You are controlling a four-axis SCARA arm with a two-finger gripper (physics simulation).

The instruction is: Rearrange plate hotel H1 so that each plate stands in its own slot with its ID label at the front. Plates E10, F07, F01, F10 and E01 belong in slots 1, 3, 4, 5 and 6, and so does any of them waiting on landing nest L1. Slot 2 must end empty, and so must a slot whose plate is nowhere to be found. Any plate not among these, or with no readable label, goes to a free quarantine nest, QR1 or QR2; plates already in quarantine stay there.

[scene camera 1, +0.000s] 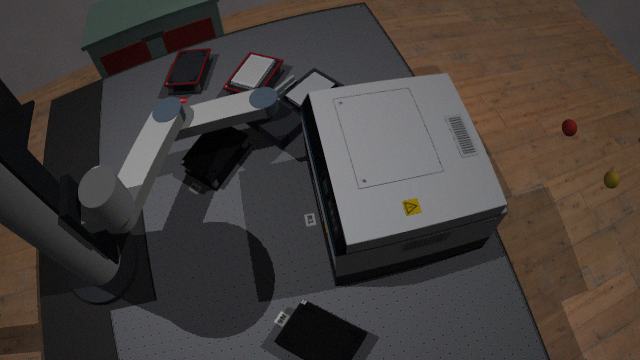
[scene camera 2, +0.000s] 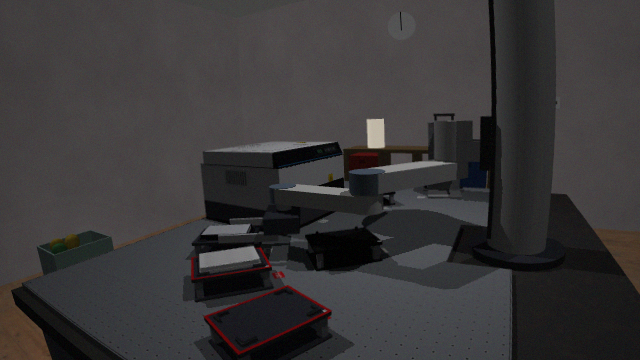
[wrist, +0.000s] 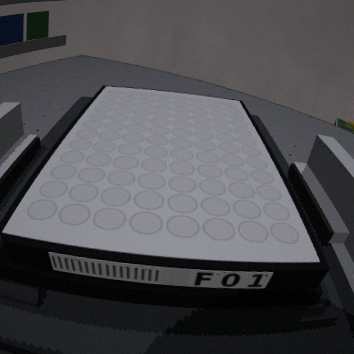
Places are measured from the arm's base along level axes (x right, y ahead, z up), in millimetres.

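Pixels of known places: gripper, fingertip midpoint: [scene camera 1: 311, 88] [scene camera 2: 224, 230] [wrist: 166, 135]; arm's base, origin of the base link: [scene camera 1: 102, 262] [scene camera 2: 515, 251].
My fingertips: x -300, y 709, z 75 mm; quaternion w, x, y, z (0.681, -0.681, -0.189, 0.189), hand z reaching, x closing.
Ahead of a thing's pixels: the offset from my fingertips to its top centre. "spot": to the spot under its first point.
Plate F01 {dx +4, dy -4, dz +2 mm} [scene camera 1: 311, 89] [scene camera 2: 226, 230] [wrist: 160, 165], white-topped with its ID label facing the wrist camera, lies flat on a dark nest {spot: dx -72, dy +19, dz -11 mm} [scene camera 2: 200, 241] whose own label I cannot see. My gripper [scene camera 2: 243, 229] [wrist: 166, 135] is open around it, one finger beside each long side, with gaps between the pads and the plate. A white plate {dx -135, dy -141, dz +2 mm} [scene camera 1: 252, 71] [scene camera 2: 230, 259] rests on a red-rimmed nest; its ID is unreadable. A second red-rimmed nest {dx -263, dy -341, dz -6 mm} [scene camera 1: 189, 67] [scene camera 2: 267, 317] holds no plate. Hotel H1 does not show.
A bulky white instrument {dx +368, dy +101, dz +189 mm} [scene camera 1: 390, 140] [scene camera 2: 245, 182] stands close to the F01 nest. A black nest {dx +97, dy -300, dz -2 mm} [scene camera 1: 215, 156] [scene camera 2: 345, 247] lies by the forearm. Another black nest {dx +649, dy -177, dz -6 mm} [scene camera 1: 320, 335] stands beside the N6 label {spot: dx +568, dy -248, dz -61 mm} [scene camera 1: 281, 318]. The arm's column [scene camera 1: 55, 225] [scene camera 2: 524, 130] rises at the bench side.
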